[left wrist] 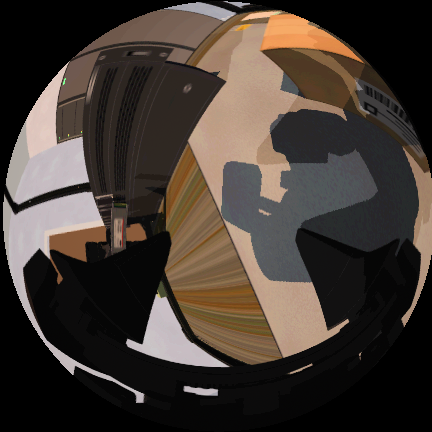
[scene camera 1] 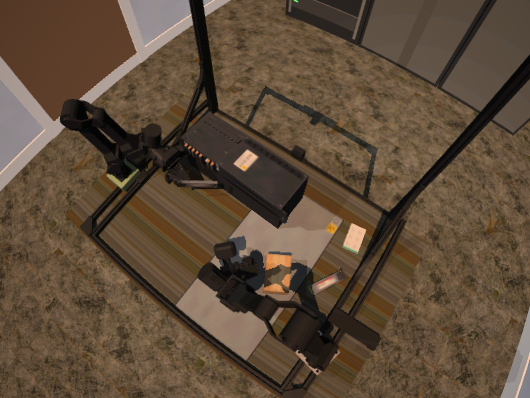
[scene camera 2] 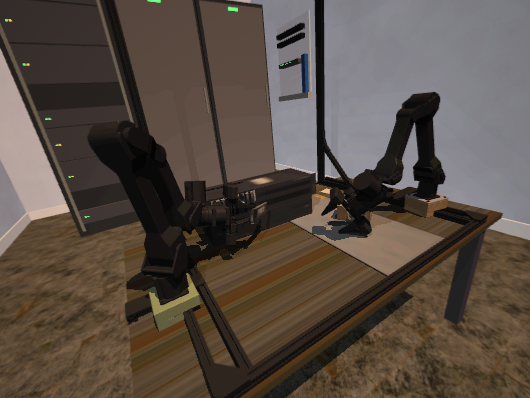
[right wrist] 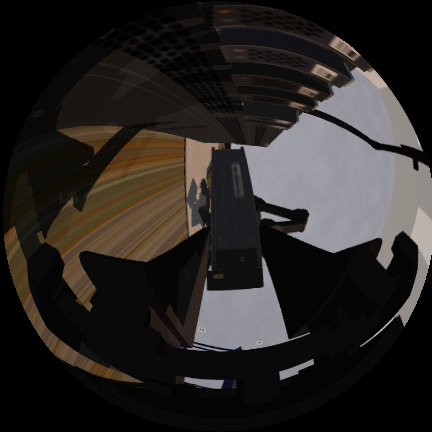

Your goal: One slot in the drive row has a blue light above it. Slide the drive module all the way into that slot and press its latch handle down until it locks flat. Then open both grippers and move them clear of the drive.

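Frame: origin at the left arm's base, x ahead, y left, z up, level; millimetres.
Seen in the pictures: left gripper, fingertip midpoint: (left wrist: pixel 235 236) (scene camera 2: pixel 330 223) (right wrist: pixel 208 208); right gripper, fingertip midpoint: (left wrist: pixel 117 245) (scene camera 1: pixel 188 182) (scene camera 2: pixel 254 212) (right wrist: pixel 235 232); left arm's base, origin of the base link: (scene camera 1: pixel 317 352) (scene camera 2: pixel 426 196); right arm's base, origin of the base link: (scene camera 1: pixel 122 172) (scene camera 2: pixel 172 291).
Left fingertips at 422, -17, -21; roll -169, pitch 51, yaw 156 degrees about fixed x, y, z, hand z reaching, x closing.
Offsets run from my left fingertips to a thing's top centre, as dx, dy, dz. "*": to the spot under its first point. Level surfaces: height alone.
The server chassis @(+200, -217, +135) (scene camera 1: pixel 255 175) (scene camera 2: pixel 292 197) (left wrist: pixel 145 115) stands at the back of the table. Its drive row @(* +303, -123, +123) (scene camera 1: pixel 200 153) (right wrist: pixel 280 55) has several drives with light handles; a blue light cannot be made out. My right gripper (scene camera 1: pixel 181 175) (scene camera 2: pixel 242 219) (right wrist: pixel 235 232) is shut on a drive module @(+238, -52, +116) (scene camera 1: pixel 200 184) (scene camera 2: pixel 259 212) (left wrist: pixel 118 229) (right wrist: pixel 231 200), holding it level outside the slots, in front of the chassis. The latch handle's state is unclear. My left gripper (scene camera 1: pixel 244 267) (scene camera 2: pixel 333 221) (left wrist: pixel 235 236) is open and empty low over the grey mat, apart from the module.
An orange box @(-154, -64, +22) (scene camera 1: pixel 278 270) (left wrist: pixel 305 35) lies on the grey mat @(dz -38) (scene camera 1: pixel 240 332) (scene camera 2: pixel 395 250) beside my left gripper. A loose drive @(-281, -177, -31) (scene camera 1: pixel 327 281) and a white card @(-245, -364, -39) (scene camera 1: pixel 355 238) lie to the right in scene camera 1. Dark frame posts (scene camera 1: pixel 202 55) (scene camera 2: pixel 320 90) rise at the table's edges.
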